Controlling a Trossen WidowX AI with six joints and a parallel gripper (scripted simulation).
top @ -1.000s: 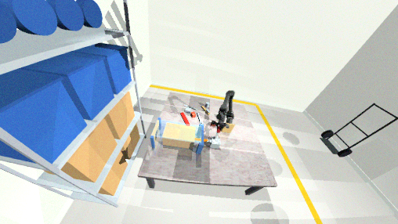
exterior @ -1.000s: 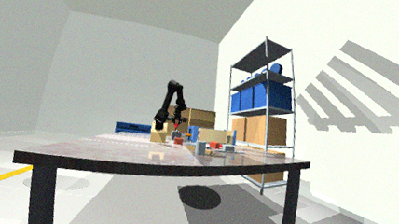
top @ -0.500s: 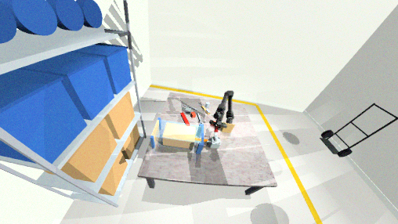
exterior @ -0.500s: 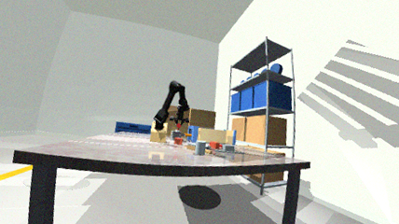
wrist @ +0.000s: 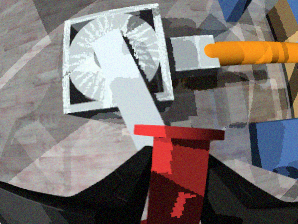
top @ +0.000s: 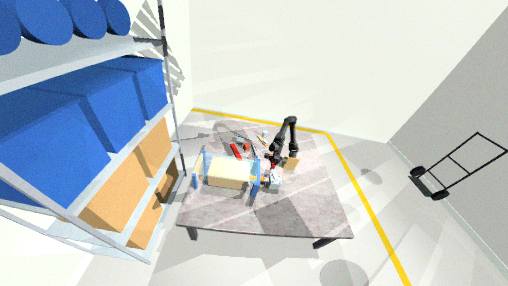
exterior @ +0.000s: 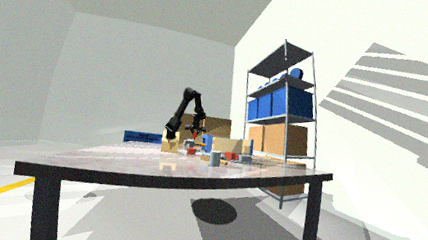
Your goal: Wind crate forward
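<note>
Now: the winch 5 cm behind my gripper tip, 7 cm to the left of it and 10 cm below it. Also, from my gripper tip: red bar (33 cm ahead, 23 cm to the right, 12 cm below).
</note>
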